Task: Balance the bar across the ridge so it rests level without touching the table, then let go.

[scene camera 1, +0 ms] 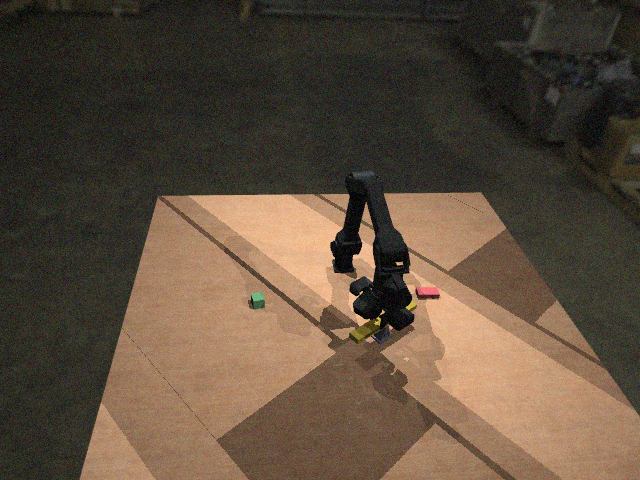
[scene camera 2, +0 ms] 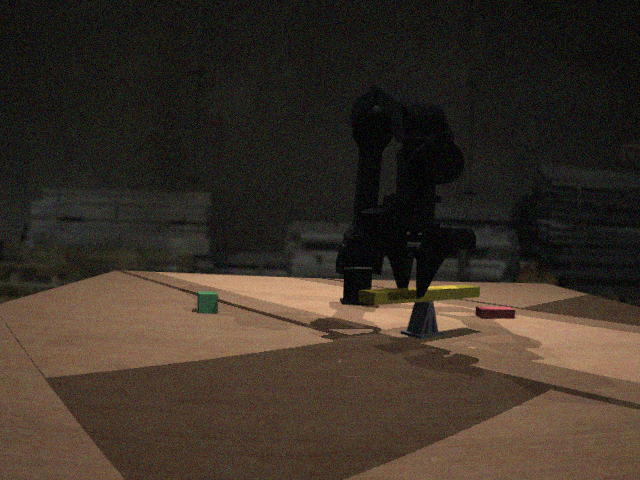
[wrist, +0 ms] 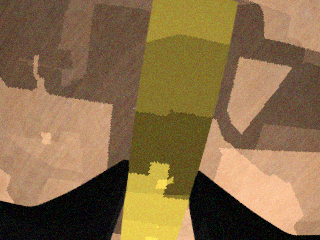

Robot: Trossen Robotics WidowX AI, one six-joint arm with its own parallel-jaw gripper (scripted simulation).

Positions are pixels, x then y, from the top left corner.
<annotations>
The gripper shows in scene camera 1 (376, 324), in scene camera 2 and in the wrist view. One and the same spot on the gripper: (wrist: 99, 201) is (scene camera 2: 417, 267).
</annotations>
